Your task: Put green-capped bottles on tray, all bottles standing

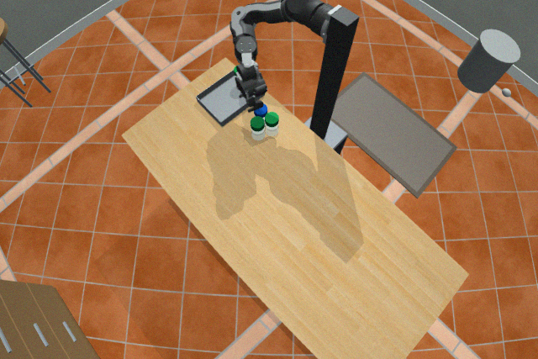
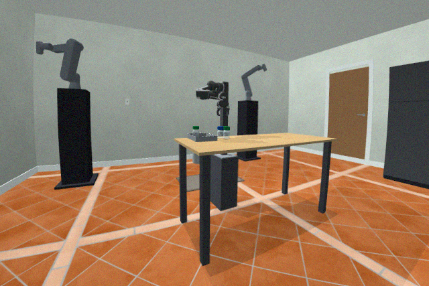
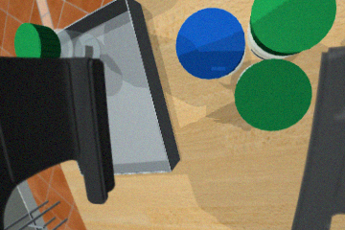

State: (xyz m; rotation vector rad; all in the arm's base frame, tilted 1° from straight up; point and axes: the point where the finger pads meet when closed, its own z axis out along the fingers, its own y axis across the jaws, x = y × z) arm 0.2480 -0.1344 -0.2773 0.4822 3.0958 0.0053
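Now: the blue-capped bottle 160 mm below my hand and 40 mm behind it. The rest, counted from my hand: tray: 190 mm below, 180 mm to the right, 40 mm behind.
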